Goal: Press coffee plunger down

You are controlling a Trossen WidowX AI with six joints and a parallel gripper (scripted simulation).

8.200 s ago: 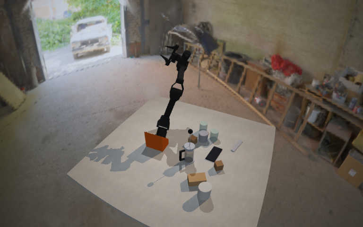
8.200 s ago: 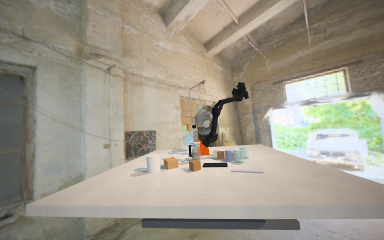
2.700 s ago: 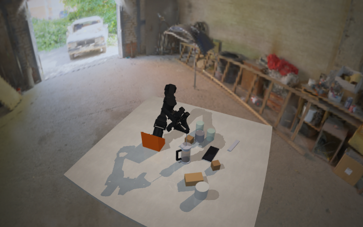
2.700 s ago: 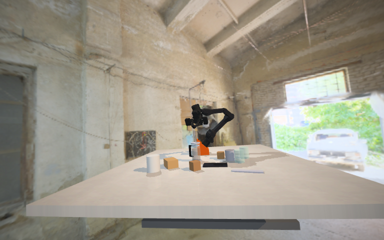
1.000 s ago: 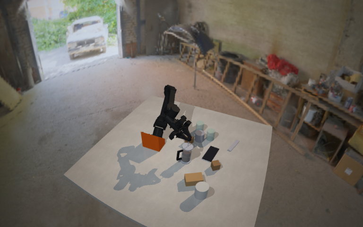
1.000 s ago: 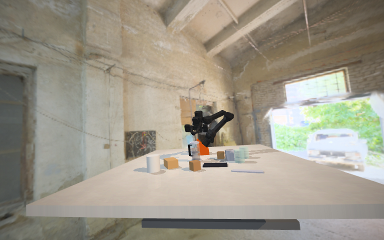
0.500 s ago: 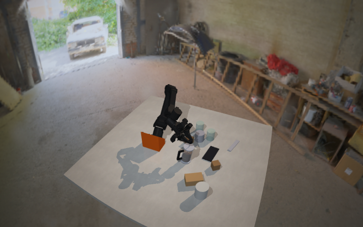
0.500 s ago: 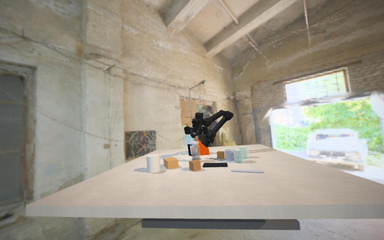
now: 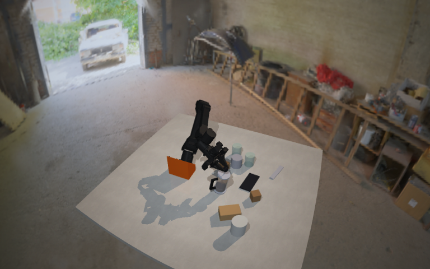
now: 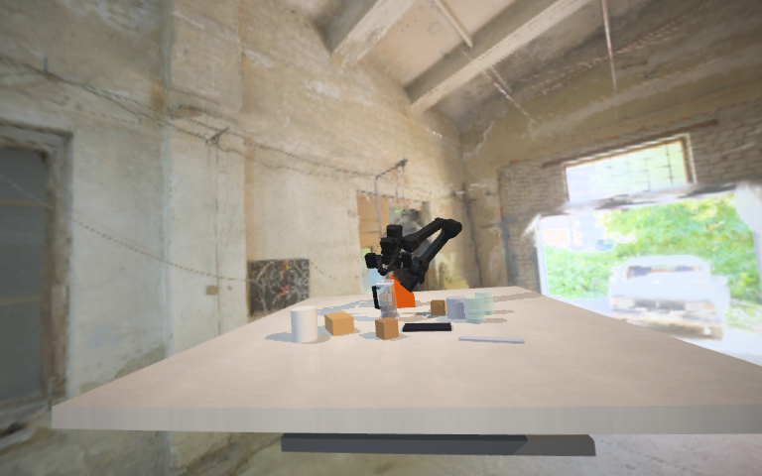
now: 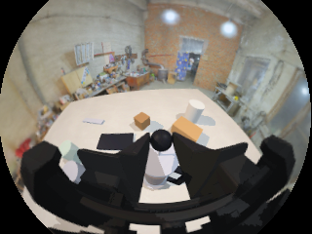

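The glass coffee press is 90 mm below my gripper tip, 30 mm behind it and 10 mm to the right of it. From my gripper tip the other things lie so: white cylinder 220 mm to the right, 190 mm ahead, 140 mm below; black slab 180 mm below, 150 mm to the left, 100 mm ahead.
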